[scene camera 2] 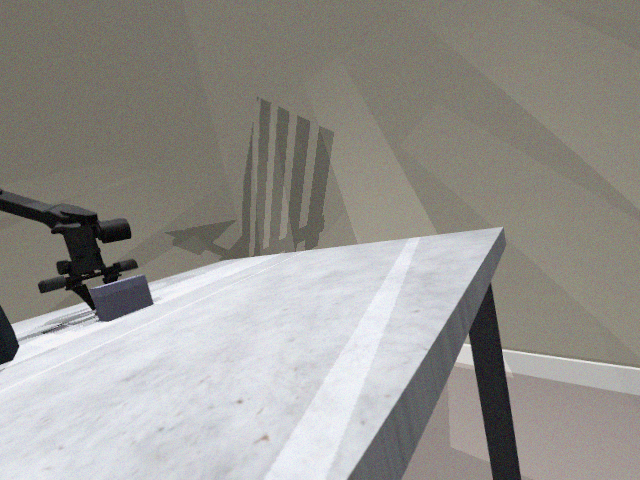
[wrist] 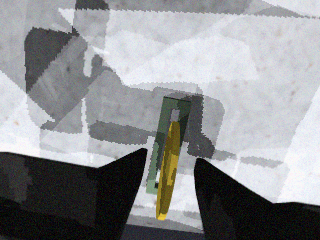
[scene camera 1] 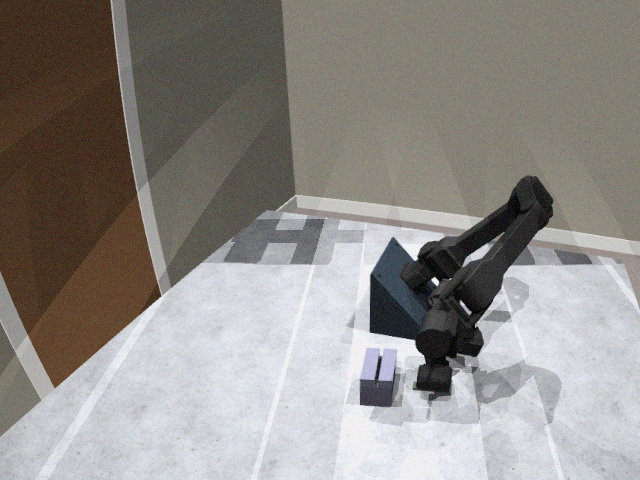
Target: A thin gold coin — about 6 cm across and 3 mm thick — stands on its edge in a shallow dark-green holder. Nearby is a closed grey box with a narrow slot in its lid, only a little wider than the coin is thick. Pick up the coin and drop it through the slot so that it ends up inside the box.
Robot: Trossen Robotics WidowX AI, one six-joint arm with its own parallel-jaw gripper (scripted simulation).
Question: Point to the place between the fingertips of the gripper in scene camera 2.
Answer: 102,307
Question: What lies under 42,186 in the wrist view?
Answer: The gripper.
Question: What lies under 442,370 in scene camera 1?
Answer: The gripper.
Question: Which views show the gold coin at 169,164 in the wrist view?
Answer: The wrist view only.
